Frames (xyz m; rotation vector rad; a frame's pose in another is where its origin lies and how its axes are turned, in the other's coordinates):
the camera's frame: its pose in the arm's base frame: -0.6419 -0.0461 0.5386 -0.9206 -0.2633 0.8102
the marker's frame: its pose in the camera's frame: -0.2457 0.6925 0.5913 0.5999 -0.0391 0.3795
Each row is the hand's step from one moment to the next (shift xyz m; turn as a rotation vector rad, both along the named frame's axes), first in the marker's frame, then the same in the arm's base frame.
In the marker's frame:
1: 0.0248 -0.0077 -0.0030 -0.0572 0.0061 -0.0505
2: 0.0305 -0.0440 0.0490 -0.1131 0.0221 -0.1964
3: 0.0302 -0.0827 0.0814 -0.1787 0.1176 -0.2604
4: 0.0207 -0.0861 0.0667 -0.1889 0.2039 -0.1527
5: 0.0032 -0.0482 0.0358 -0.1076 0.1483 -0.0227
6: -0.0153 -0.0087 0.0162 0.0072 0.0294 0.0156
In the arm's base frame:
1: 0.0170 0.0180 -0.0084 -0.0226 -0.0662 -0.0312
2: 0.0471 0.0299 0.0464 -0.0441 -0.1624 -0.1534
3: 0.0792 0.0286 0.0854 -0.1505 -0.2115 -0.2150
4: 0.0801 0.0139 0.0753 -0.2445 -0.1530 -0.1319
5: 0.0418 -0.0001 0.0433 -0.1753 -0.0534 -0.0229
6: 0.0004 -0.0103 0.0216 -0.0257 0.0216 0.0056

